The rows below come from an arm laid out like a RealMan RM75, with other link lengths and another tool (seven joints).
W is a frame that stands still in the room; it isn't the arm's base.
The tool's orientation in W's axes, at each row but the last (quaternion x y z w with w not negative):
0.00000 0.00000 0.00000 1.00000
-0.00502 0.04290 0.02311 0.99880
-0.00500 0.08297 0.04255 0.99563
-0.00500 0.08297 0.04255 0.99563
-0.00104 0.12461 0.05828 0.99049
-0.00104 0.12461 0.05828 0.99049
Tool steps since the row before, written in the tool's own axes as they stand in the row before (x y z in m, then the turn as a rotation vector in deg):
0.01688 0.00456 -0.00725 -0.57 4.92 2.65
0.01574 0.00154 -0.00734 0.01 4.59 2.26
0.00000 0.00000 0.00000 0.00 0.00 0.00
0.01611 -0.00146 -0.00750 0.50 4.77 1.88
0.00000 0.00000 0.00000 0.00 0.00 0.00
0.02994 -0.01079 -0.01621 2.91 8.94 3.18
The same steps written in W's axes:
0.01688 0.00456 -0.00725 -0.57 4.92 2.65
0.01497 0.00217 -0.00868 -0.01 4.61 2.21
0.00000 0.00000 0.00000 0.00 0.00 0.00
0.01472 -0.00023 -0.01006 0.39 4.83 1.76
0.00000 0.00000 0.00000 0.00 0.00 0.00
0.02606 -0.00754 -0.02324 2.55 9.27 2.47

